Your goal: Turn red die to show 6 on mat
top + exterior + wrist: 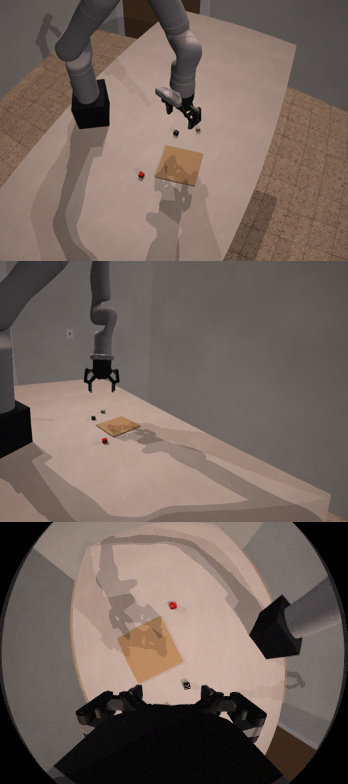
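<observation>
My gripper is now 17 cm to the left of the red die, 14 cm above it and 6 cm past it. Round my hand: black die 14 cm below, 5 cm to the left, 3 cm behind; then grey die 14 cm below, 10 cm to the left, 3 cm ahead; then tan mat 15 cm below, 8 cm to the right, 4 cm ahead.
</observation>
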